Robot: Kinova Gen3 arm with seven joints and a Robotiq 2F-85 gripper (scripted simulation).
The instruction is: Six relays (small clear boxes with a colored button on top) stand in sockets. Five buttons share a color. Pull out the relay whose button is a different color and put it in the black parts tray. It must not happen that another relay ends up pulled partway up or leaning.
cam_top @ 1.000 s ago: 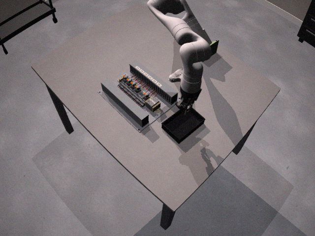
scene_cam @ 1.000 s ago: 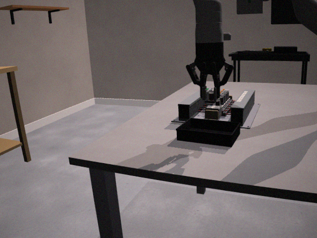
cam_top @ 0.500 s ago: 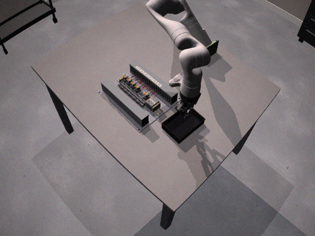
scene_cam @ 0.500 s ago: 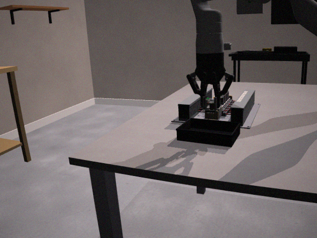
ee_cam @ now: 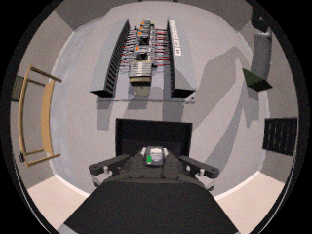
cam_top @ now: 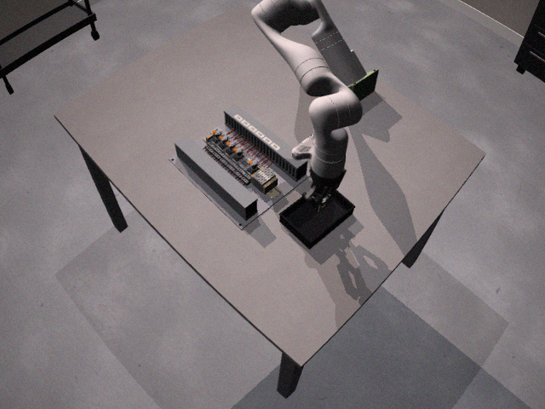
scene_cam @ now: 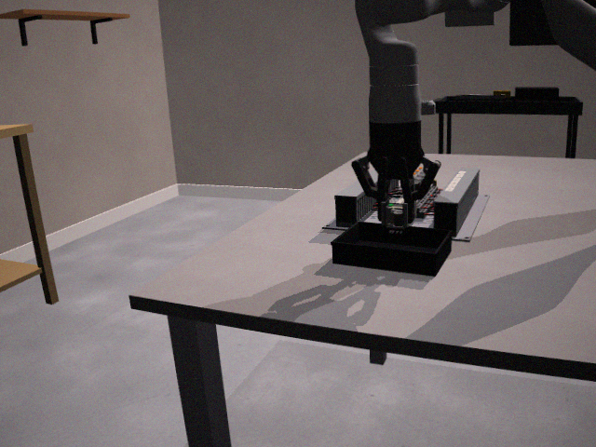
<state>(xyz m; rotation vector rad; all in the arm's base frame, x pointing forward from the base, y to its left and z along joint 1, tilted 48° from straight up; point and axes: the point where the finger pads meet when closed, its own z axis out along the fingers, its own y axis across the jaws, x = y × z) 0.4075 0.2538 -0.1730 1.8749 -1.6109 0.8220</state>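
My hand is 1 cm short of the black parts tray and 6 cm above it.
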